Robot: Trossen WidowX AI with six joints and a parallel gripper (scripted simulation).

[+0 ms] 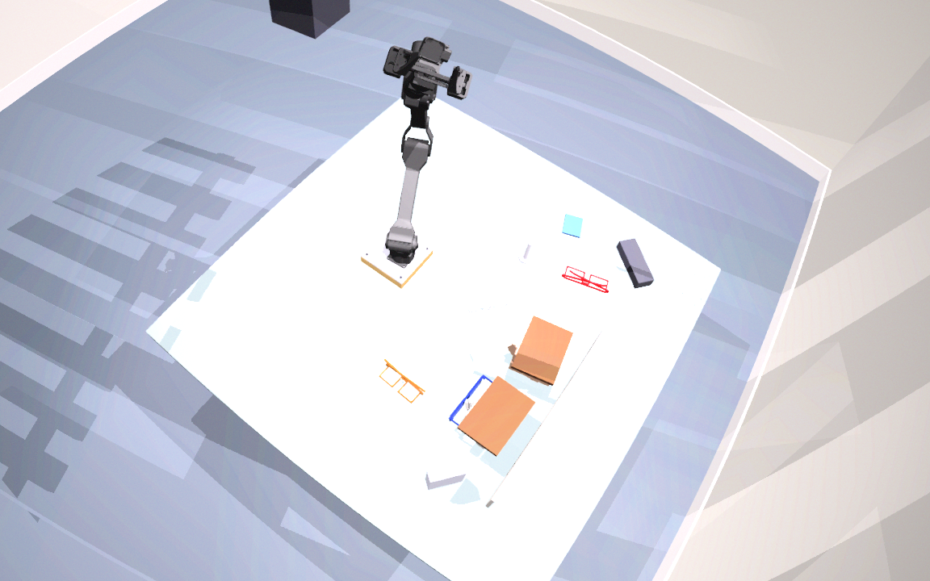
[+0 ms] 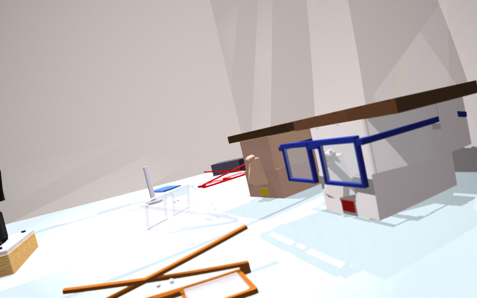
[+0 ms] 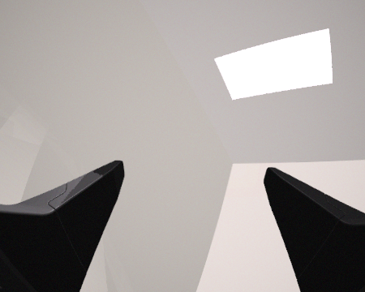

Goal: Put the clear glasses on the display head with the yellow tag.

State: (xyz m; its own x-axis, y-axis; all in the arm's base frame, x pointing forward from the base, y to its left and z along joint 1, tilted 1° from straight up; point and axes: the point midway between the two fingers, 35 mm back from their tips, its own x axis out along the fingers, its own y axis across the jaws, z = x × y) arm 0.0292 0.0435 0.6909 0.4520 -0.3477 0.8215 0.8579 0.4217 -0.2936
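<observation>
The white post lies 730 mm below my gripper tip, 260 mm ahead of it and 180 mm to the left of it. The rest, counted from my gripper tip: tan display head 700 mm below, 420 mm ahead, 120 mm to the right; then white head 700 mm below, 400 mm ahead, 340 mm to the right; then blue card 750 mm below, 380 mm to the left, 340 mm ahead.
</observation>
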